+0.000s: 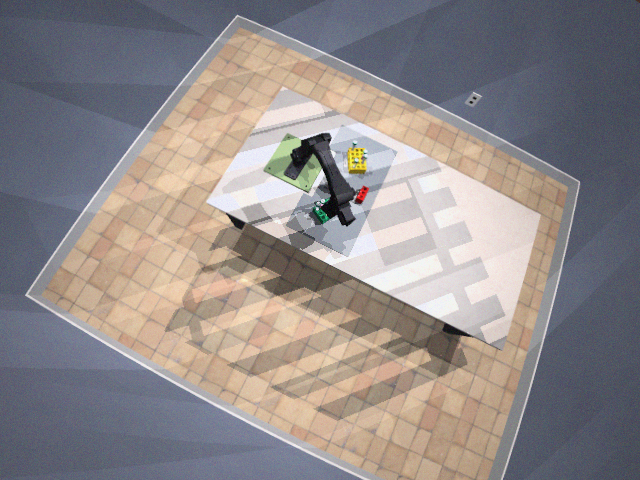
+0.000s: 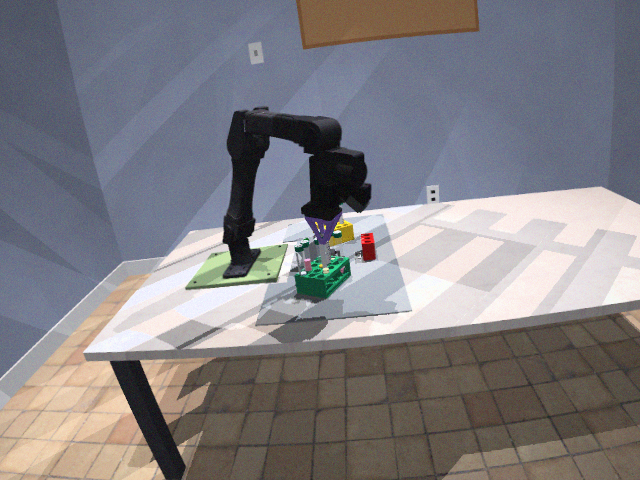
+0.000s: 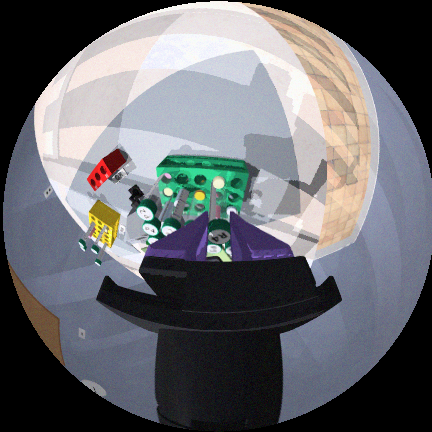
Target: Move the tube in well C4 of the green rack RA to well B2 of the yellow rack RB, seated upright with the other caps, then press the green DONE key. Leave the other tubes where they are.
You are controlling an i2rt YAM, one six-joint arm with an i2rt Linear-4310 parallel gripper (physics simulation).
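Frame: origin at the arm's base, x left, y back, z up, level; metres.
Seen in the pictures: gripper, fingertip midpoint: (image 2: 324, 242) (image 3: 218, 216); arm's base, origin of the base link: (image 1: 298, 163) (image 2: 243, 264).
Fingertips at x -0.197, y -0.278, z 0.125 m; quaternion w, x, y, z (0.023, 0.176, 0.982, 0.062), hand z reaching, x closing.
Pixels of each thing's top centre, then the offset from my fingertips to it. "*": a spot on its surface instead. Level surfaces: height alone.
- green-capped tube marked R4, middle of its top: (image 3: 216, 237) (image 2: 320, 234) dx +0.004, dy +0.006, dz +0.018 m
- green rack RA, middle of its top: (image 3: 199, 194) (image 2: 322, 266) (image 1: 328, 207) dx +0.039, dy +0.018, dz -0.079 m
- marked P2, surface spot: (image 3: 146, 210) * dx +0.067, dy -0.028, dz -0.004 m
- yellow rack RB, middle of its top: (image 3: 99, 231) (image 2: 331, 223) (image 1: 357, 158) dx +0.362, dy +0.016, dz -0.079 m
- red block with wells, middle of its top: (image 3: 97, 176) (image 2: 367, 238) (image 1: 363, 192) dx +0.201, dy -0.097, dz -0.079 m
- small black object, surface spot: (image 3: 135, 195) * dx +0.193, dy -0.005, dz -0.129 m
- grey mat, its level: dz -0.130 m
My gripper (image 2: 323, 241) (image 3: 218, 216) is shut on a green-capped tube marked R4 (image 2: 325, 254) (image 3: 219, 234), with a purple finger on each side of the cap. The tube is upright above the green rack RA (image 1: 321, 216) (image 2: 311, 286) (image 3: 202, 163), its pale lower tip near the rack's top; whether it is fully clear is hard to tell. Other green-capped tubes stand in the green rack, including one marked P2 (image 3: 146, 210). The yellow rack RB (image 1: 356, 171) (image 2: 345, 235) (image 3: 106, 212) stands farther back, holding green-capped tubes. I cannot make out the green DONE key.
A red block with wells (image 1: 362, 194) (image 2: 368, 249) (image 3: 116, 160) stands between the racks, off to one side. A small black object (image 3: 135, 195) is near the green rack. The arm stands on a light green plate (image 1: 279, 164) (image 2: 206, 274). The racks stand on a grey mat (image 2: 379, 289).
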